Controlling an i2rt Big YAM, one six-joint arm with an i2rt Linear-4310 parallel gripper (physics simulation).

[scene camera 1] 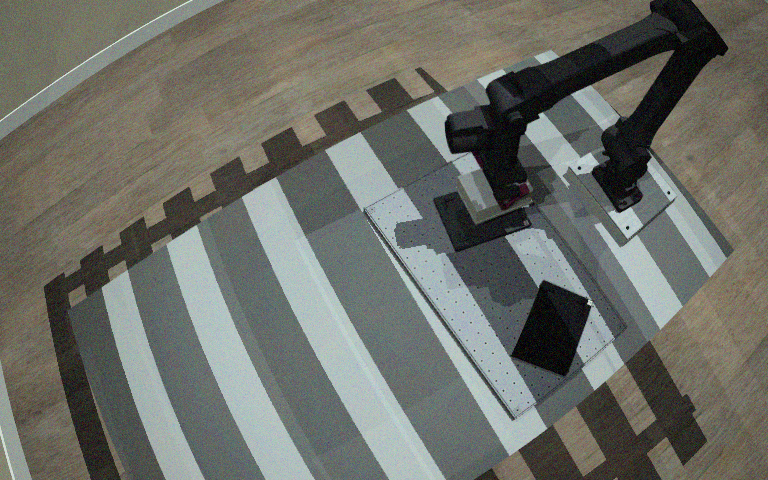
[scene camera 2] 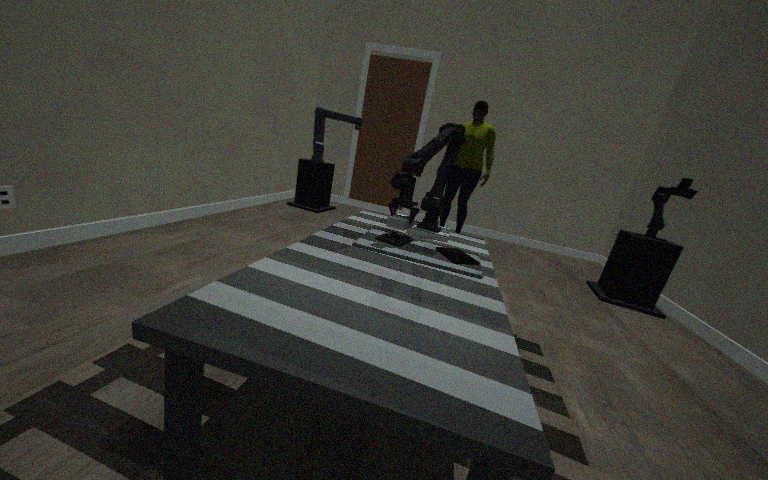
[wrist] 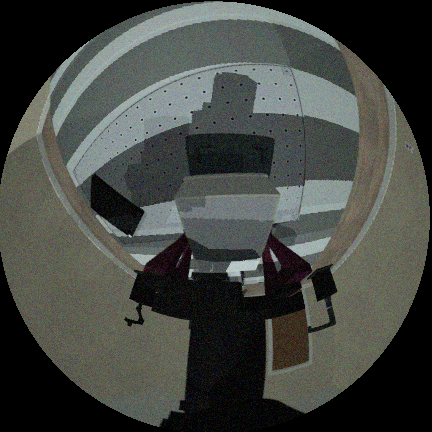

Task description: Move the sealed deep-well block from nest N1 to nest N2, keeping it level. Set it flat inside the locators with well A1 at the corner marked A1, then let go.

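Frame: origin at the arm's base, x right, y ahead, z up, level; metres.
Where they show: gripper, fingertip midpoint: (scene camera 1: 495, 190) (wrist: 227, 230); arm's base, origin of the base link: (scene camera 1: 616, 186) (scene camera 2: 428, 228) (wrist: 210, 276).
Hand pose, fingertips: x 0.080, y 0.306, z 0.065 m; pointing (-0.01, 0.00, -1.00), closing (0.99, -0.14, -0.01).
Note:
Each offset is from my fingertips to the top centre of the thing. Level surfaces: height alone.
The pale deep-well block @[dx +0.000, dy +0.000, dz +0.025 m] (scene camera 1: 478, 206) (scene camera 2: 400, 222) (wrist: 227, 230) is between the dark red fingers of my gripper (scene camera 1: 498, 181) (scene camera 2: 402, 213) (wrist: 227, 230), which is shut on it. The block looks about level and hangs above one black nest @[dx +0.007, dy +0.018, dz -0.066 m] (scene camera 1: 455, 226) (scene camera 2: 393, 238) (wrist: 230, 155), overlapping part of it in scene camera 1. The second black nest @[dx -0.276, dy +0.012, dz -0.066 m] (scene camera 1: 552, 328) (scene camera 2: 457, 255) (wrist: 115, 205) holds no block and has a small white mark at one corner. I cannot read the nest labels, the A1 mark or well A1. The far finger is mostly hidden in scene camera 1.
Both nests stand on a perforated plate @[dx -0.119, dy +0.042, dz -0.083 m] (scene camera 1: 464, 316) (wrist: 280, 80) on the striped table @[dz -0.096 m] (scene camera 1: 339, 271). The arm's base plate (scene camera 1: 628, 226) is beside it. A person (scene camera 2: 478, 147) stands behind the arm. Two pedestals (scene camera 2: 314, 181) (scene camera 2: 640, 271) with other arms stand away from the table.

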